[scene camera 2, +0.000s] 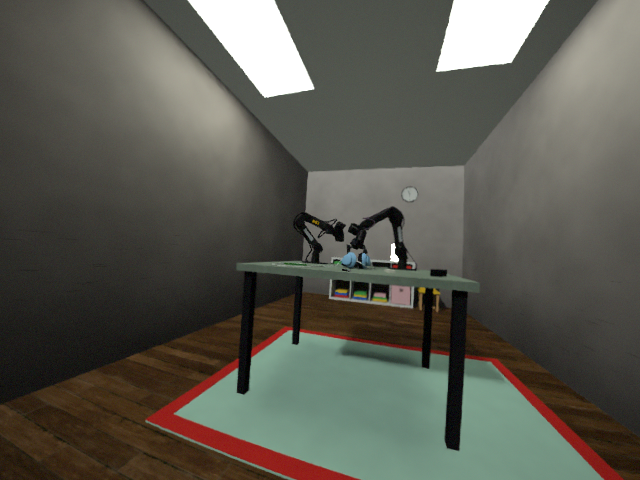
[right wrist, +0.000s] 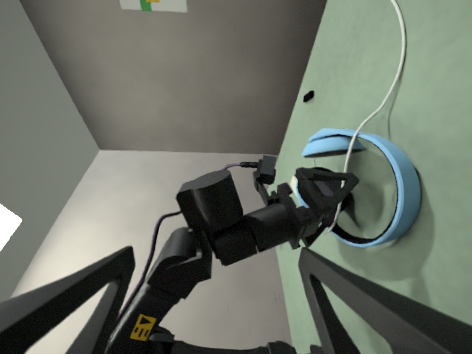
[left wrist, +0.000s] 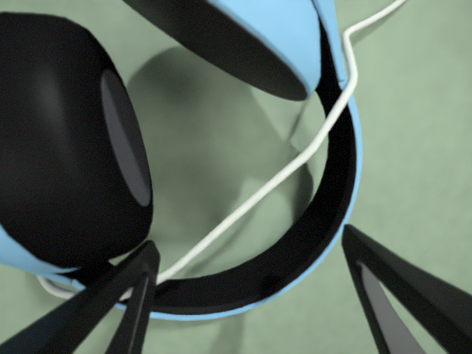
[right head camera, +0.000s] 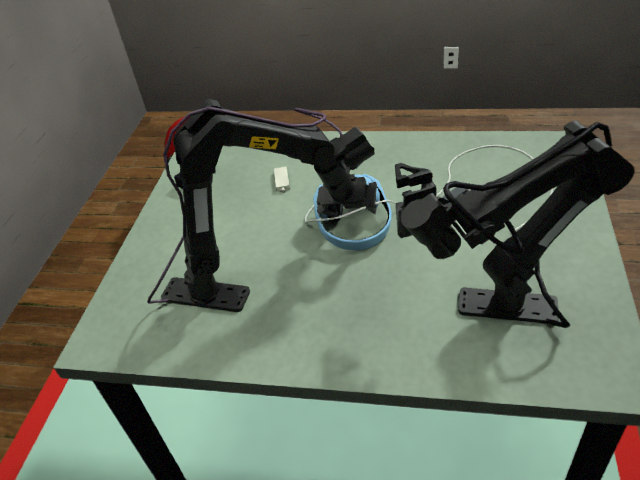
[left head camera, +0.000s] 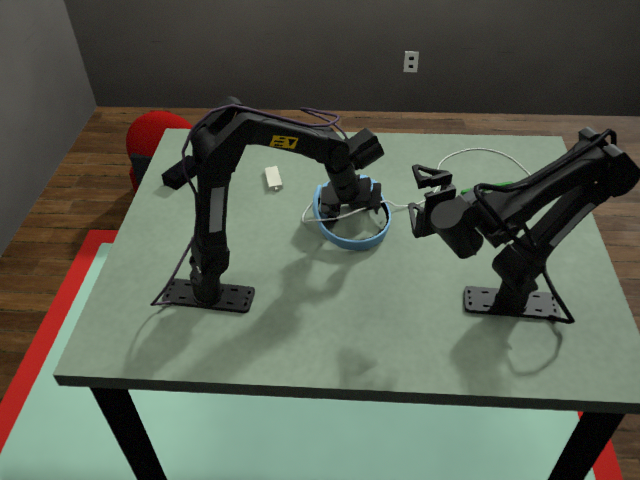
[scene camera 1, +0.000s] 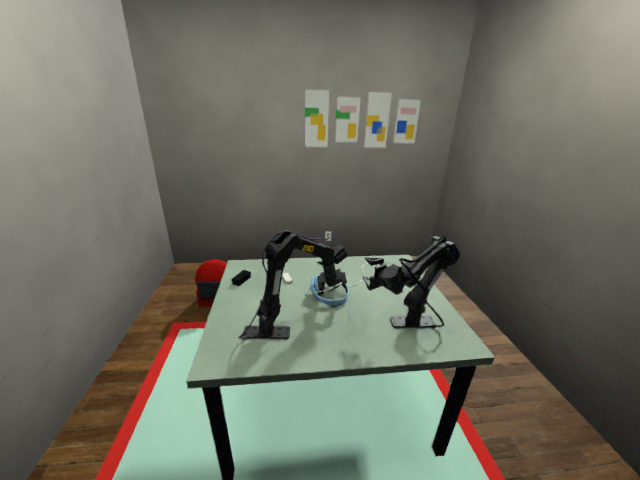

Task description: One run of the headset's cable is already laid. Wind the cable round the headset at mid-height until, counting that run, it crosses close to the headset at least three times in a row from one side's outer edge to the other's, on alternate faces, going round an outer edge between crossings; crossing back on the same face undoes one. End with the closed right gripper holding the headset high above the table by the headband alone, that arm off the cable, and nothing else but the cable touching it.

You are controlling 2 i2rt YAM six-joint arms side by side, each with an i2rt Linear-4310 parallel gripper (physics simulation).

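Places are measured from the left arm's base along level axes (x ahead, y left, z up), in metres.
Where they show: left gripper, between the fingertips: (right wrist: 344,196) (left wrist: 245,240) (right head camera: 356,213) (left head camera: 357,214) (scene camera 1: 333,288); right gripper, between the fingertips: (scene camera 2: 342,231) (right wrist: 219,256) (right head camera: 398,184) (left head camera: 412,184) (scene camera 1: 364,267); left arm's base, origin of its link: (scene camera 2: 402,269) (right head camera: 205,295) (left head camera: 209,296) (scene camera 1: 266,333); right arm's base, origin of its link: (scene camera 2: 315,263) (right head camera: 507,306) (left head camera: 510,304) (scene camera 1: 412,322).
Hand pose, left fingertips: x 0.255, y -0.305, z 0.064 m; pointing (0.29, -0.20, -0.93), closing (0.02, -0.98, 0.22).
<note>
Each offset is from my left fingertips to the top centre of the thing. "*": to the spot under its first point.
The blue headset lies on the table; its headband @(* dx -0.068, dy -0.006, dz -0.040 m) (left head camera: 356,245) (right head camera: 356,245) (left wrist: 330,200) (right wrist: 410,185) curves toward the front. The white cable (left head camera: 338,217) (left wrist: 265,190) (right wrist: 404,45) crosses its upper face from right edge to left edge, bends round the left outer edge, then is hidden. My left gripper (left head camera: 354,207) (right head camera: 351,209) (left wrist: 245,240) is open, low over the headset, pointing down. In the left wrist view one finger overlaps the cable and band at lower left, the other is outside the band. My right gripper (left head camera: 415,188) (right head camera: 398,186) is open and empty, above the table right of the headset.
A white box @(dx +0.176, dy +0.252, dz -0.048 m) (left head camera: 272,177) (right head camera: 281,178) lies left of the headset, a black box @(dx +0.162, dy +0.507, dz -0.029 m) (left head camera: 178,174) near the left table edge. A small black piece @(dx +0.366, dy +0.053, dz -0.055 m) (right wrist: 308,96) lies behind the headset. A green object @(dx +0.221, dy -0.324, dz -0.054 m) (left head camera: 493,186) and a cable loop lie behind the right arm.
</note>
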